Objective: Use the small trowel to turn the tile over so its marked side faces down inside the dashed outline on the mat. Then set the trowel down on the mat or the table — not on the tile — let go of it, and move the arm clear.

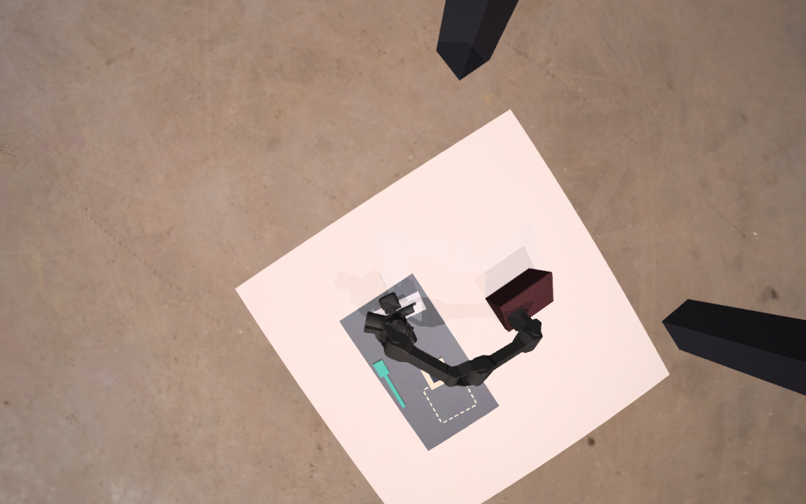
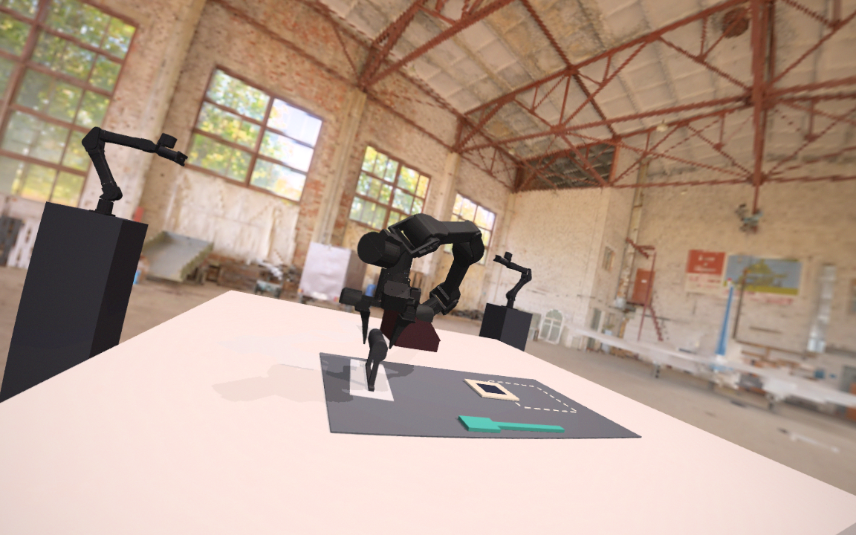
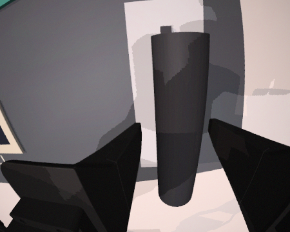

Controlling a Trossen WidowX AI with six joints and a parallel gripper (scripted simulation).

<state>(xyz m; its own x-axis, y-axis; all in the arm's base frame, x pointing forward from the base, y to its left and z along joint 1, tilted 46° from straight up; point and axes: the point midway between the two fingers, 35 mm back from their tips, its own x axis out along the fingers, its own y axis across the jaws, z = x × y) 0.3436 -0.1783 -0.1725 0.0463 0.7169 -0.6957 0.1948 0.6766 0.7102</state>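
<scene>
Right now my gripper tip is 20 mm past the trowel and 30 mm above it. From my gripper tip the other things lie so: cream tile: 30 mm ahead, 290 mm to the left, 60 mm below; teal flat piece: 190 mm ahead, 190 mm to the left, 60 mm below; grey mat: 60 mm ahead, 220 mm to the left, 80 mm below.
</scene>
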